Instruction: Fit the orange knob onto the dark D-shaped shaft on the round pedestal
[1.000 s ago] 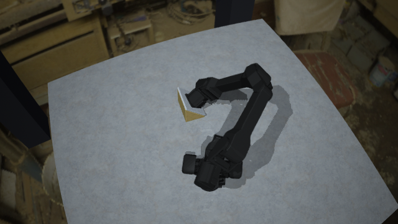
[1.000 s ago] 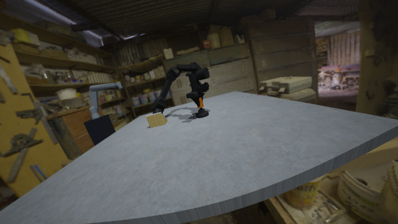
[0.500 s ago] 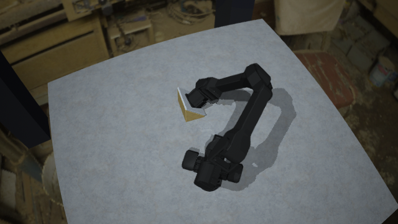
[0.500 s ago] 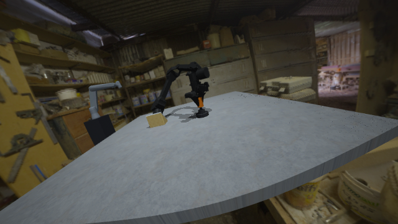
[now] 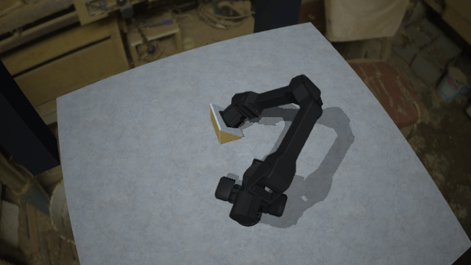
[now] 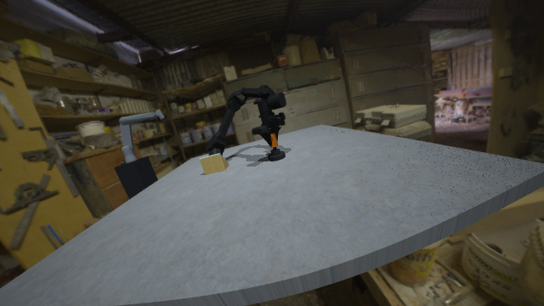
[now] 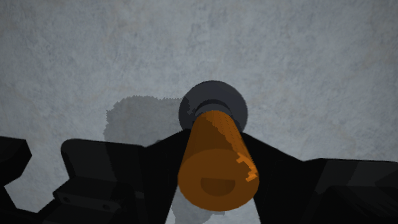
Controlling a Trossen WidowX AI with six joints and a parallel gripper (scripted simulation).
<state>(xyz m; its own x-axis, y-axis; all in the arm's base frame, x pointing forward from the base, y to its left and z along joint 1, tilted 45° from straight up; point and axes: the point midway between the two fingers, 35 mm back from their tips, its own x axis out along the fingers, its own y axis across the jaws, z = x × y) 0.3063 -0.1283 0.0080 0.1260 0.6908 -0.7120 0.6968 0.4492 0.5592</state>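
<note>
The orange knob lies 2 cm above my gripper tip. From my gripper tip the other things lie so: dark round pedestal: 4 cm below.
</note>
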